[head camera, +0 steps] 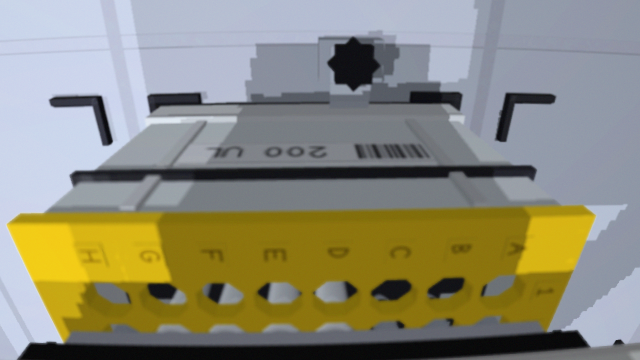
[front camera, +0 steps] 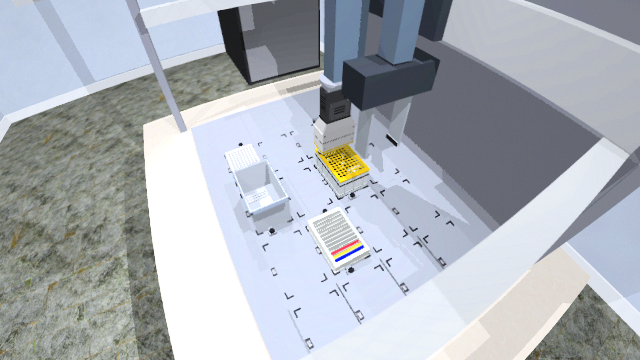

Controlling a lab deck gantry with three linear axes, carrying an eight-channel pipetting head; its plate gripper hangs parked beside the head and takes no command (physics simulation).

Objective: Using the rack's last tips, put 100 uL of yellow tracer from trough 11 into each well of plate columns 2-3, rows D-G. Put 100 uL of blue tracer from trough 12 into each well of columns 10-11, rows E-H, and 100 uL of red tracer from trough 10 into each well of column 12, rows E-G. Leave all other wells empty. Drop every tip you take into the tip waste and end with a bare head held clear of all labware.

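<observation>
The pipetting head [front camera: 334, 134] [head camera: 305, 351] is low over the near-column end of the yellow tip rack [front camera: 354, 172] [head camera: 345, 227]; its nozzles are hidden. In the head view, rack column 1 has no tips; pale shapes show at column 2, rows D-G, partly covered by the head. The white plate [front camera: 243, 157] stands at the left behind the tip waste [front camera: 270, 206]. The reservoir [front camera: 325, 260] shows red [front camera: 345, 248], yellow [front camera: 347, 251] and blue [front camera: 349, 254] troughs at its front end. My plate gripper [front camera: 378, 148] hangs beside the head, fingers apart and empty.
The dark gripper body [front camera: 390, 82] hangs right of the head, near the dark rear wall [front camera: 480, 125]. A grey upright post [front camera: 162, 75] stands at the left deck edge. Black corner markers and small clips dot the deck. A black knob [head camera: 353, 63] stands beyond the rack.
</observation>
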